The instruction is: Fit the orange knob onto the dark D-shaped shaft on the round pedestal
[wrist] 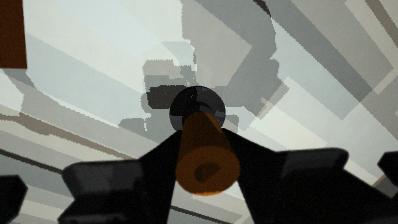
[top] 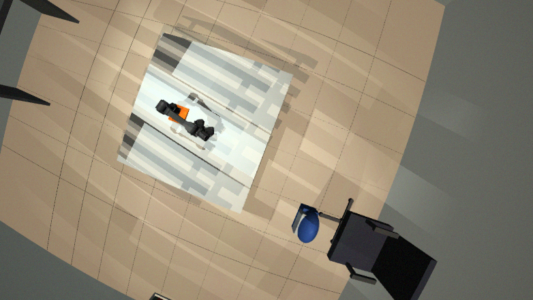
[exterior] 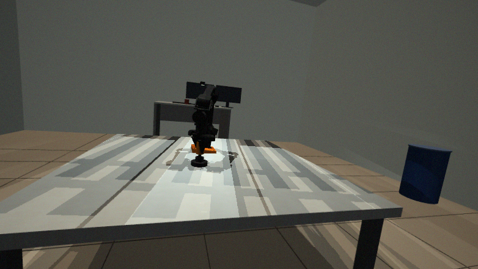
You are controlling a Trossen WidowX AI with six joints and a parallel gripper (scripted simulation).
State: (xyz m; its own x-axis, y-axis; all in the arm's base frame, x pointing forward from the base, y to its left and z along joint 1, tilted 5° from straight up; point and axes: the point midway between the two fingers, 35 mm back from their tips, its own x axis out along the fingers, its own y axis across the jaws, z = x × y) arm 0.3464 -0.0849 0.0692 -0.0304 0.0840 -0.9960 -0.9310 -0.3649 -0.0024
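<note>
Right now my gripper tip is 20 mm below the orange knob. Also, from my gripper tip: round dark pedestal 40 mm below.
</note>
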